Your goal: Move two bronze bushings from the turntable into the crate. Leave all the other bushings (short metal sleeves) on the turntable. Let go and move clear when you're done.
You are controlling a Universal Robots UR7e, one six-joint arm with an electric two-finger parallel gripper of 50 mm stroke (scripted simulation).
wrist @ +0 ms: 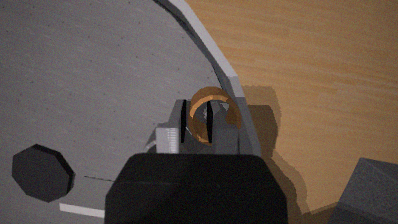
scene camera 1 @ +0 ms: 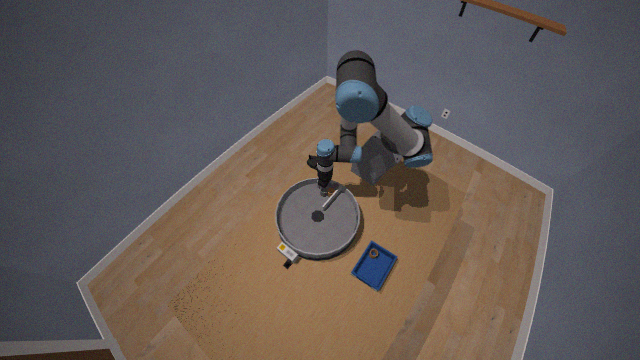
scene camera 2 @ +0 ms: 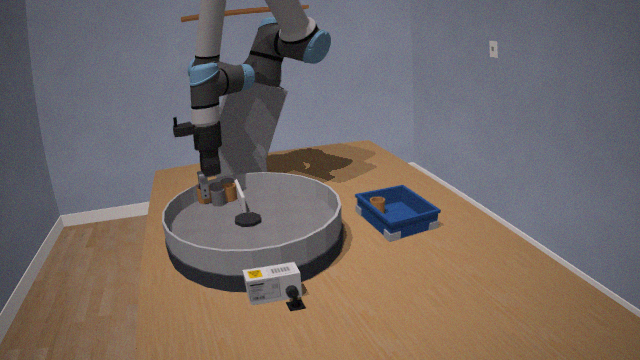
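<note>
You'd find my gripper at (scene camera 2: pixel 205 196), and it's in the wrist view too (wrist: pixel 196 112). There's also a bronze bushing (wrist: pixel 198 129) that I can see.
</note>
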